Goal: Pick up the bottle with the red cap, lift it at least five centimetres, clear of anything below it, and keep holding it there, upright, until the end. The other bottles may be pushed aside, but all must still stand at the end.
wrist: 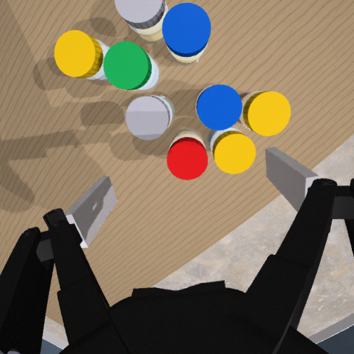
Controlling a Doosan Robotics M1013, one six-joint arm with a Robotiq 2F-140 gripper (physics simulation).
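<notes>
The bottle with the red cap stands upright on the wooden table, at the near side of a group of bottles, seen from above. A yellow-capped bottle stands close at its right, and a white-capped bottle stands to its upper left with a gap between. My gripper is wide open with nothing between its fingers. Its fingertips are left and right of the red cap in the view, and the cap shows a little above the line between them. How high the fingers are above the bottles is hard to tell.
A blue-capped bottle and another yellow-capped one stand behind at the right. Farther back stand a green-capped bottle, a yellow-capped one, a blue-capped one and a white-capped one. The table edge runs diagonally at lower right.
</notes>
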